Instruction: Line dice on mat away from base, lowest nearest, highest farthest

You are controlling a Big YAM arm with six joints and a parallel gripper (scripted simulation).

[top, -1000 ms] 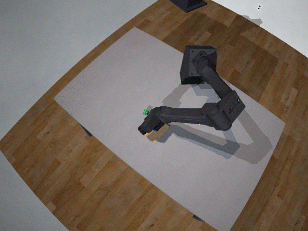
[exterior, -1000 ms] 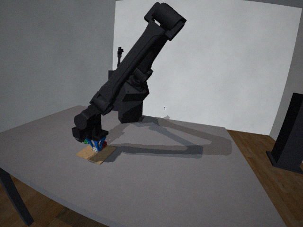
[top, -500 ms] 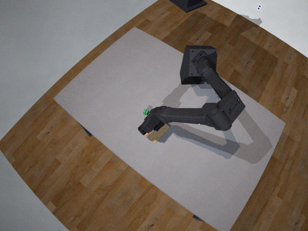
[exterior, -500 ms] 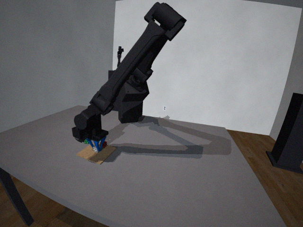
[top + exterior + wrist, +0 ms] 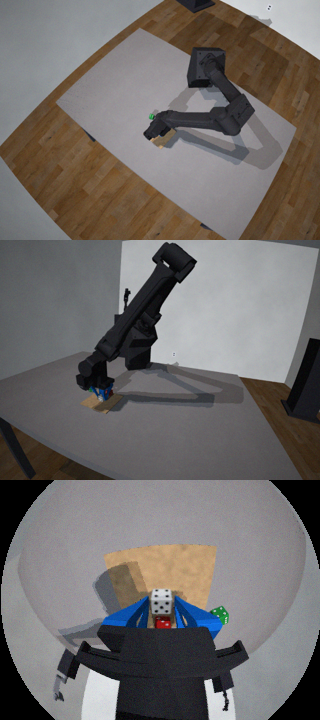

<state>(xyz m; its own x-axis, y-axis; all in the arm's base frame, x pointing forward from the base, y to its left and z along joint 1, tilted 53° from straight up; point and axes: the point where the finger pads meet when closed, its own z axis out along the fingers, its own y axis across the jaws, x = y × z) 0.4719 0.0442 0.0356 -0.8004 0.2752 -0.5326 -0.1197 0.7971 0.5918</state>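
My hand is right at the white die. From my hand the other things lie so: tan mat (2 cm below); then red die (5 cm behind, 1 cm to the right); then green die (11 cm to the right, 2 cm behind).
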